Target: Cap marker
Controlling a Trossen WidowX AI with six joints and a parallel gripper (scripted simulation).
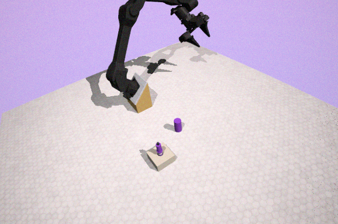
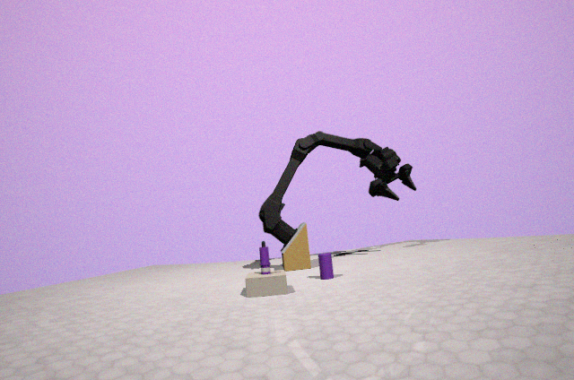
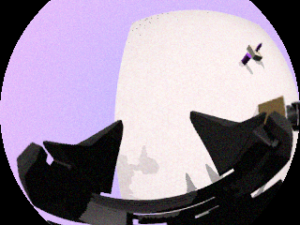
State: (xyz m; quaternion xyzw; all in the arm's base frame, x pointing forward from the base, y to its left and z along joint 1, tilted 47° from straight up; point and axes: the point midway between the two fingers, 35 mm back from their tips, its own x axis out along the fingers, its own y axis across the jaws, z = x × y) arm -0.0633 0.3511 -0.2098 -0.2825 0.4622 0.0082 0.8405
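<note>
My gripper tip is now 33 cm to the left of the marker cap, 28 cm short of it and 16 cm above it. Round my gripper tip: holder block 44 cm to the right, 36 cm ahead, 17 cm below.
</note>
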